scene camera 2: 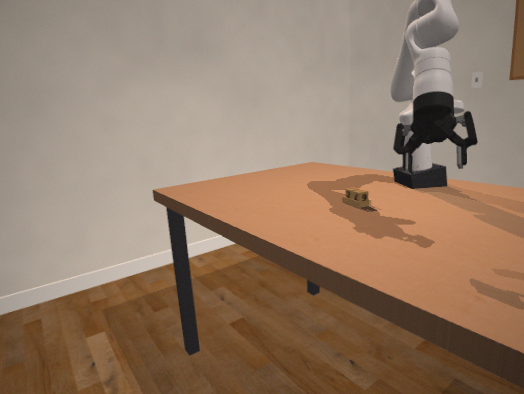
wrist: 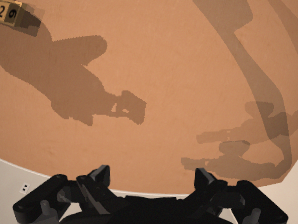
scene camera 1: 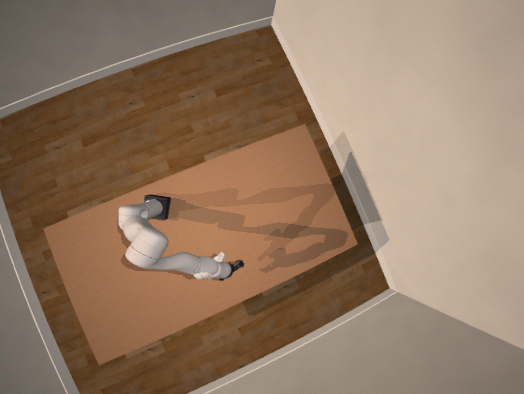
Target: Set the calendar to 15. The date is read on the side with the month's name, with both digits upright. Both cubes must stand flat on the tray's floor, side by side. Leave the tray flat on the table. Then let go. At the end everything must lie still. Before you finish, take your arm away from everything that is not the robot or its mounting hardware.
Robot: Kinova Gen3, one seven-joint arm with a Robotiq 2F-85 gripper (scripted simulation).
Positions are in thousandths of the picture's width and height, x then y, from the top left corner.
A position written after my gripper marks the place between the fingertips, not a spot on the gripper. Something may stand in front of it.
Observation:
In view: my gripper (scene camera 2: 827, 433).
My gripper also shows in the wrist view (wrist: 512, 792).

